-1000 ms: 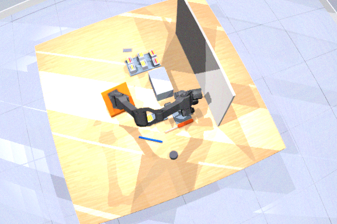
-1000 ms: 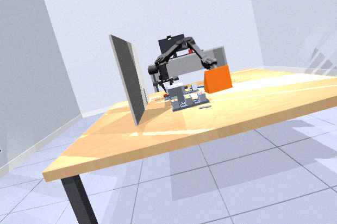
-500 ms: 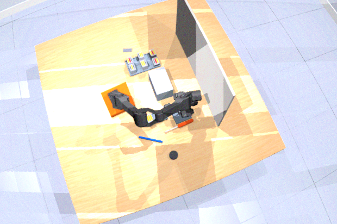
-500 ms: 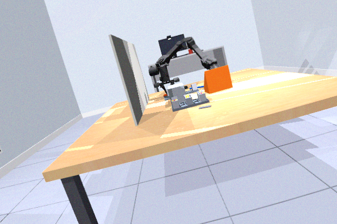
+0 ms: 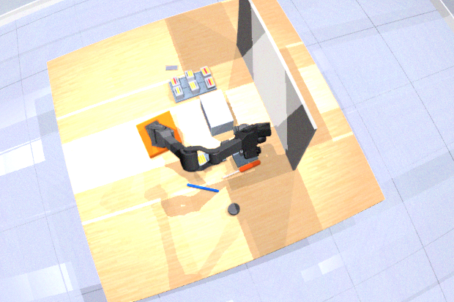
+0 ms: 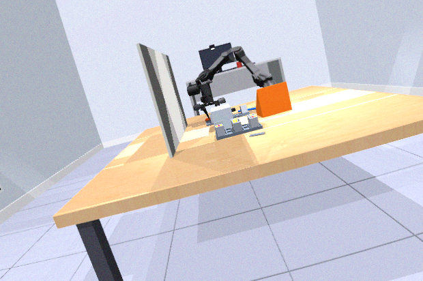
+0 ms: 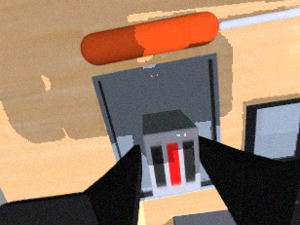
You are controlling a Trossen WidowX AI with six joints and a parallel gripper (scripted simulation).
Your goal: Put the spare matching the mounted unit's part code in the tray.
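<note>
Now: the flat grey tray 20 mm below my gripper tip. Round my gripper tip: dark tape roll (160 mm behind, 210 mm to the right, 10 mm below); mounted unit (20 mm behind, 200 mm to the left, 30 mm above); blue pen (230 mm behind, 70 mm to the right, 20 mm below).
</note>
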